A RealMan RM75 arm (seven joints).
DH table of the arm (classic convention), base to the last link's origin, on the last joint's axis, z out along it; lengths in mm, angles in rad. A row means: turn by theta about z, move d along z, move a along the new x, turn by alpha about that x. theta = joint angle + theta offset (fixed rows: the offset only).
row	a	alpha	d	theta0
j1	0	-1.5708	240.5	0
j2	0	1.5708	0	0
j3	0	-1.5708	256	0
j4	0	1.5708	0	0
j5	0	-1.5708	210	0
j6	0	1.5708	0	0
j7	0	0	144	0
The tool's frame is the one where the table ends.
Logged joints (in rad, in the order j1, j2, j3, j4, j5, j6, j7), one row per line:
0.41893 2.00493 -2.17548 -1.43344 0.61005 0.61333 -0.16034
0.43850 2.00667 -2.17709 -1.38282 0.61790 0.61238 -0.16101
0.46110 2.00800 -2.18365 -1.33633 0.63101 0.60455 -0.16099
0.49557 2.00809 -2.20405 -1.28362 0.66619 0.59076 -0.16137
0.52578 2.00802 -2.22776 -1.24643 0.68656 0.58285 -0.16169
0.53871 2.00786 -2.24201 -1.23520 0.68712 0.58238 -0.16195
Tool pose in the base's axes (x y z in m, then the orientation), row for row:
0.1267 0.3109 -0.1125 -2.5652 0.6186 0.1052
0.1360 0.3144 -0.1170 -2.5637 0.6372 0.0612
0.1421 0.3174 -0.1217 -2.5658 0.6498 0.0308
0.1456 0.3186 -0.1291 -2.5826 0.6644 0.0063
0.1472 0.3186 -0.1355 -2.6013 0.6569 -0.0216
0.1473 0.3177 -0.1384 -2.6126 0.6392 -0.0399
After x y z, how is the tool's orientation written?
As a rotation vector, in radians.
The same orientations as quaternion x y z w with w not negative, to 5 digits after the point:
-0.94107 0.22694 0.03859 0.24777
-0.94015 0.23367 0.02244 0.24701
-0.93984 0.23802 0.01128 0.24479
-0.94129 0.24216 0.00230 0.23522
-0.94416 0.23843 -0.00784 0.22727
-0.94658 0.23159 -0.01446 0.22391

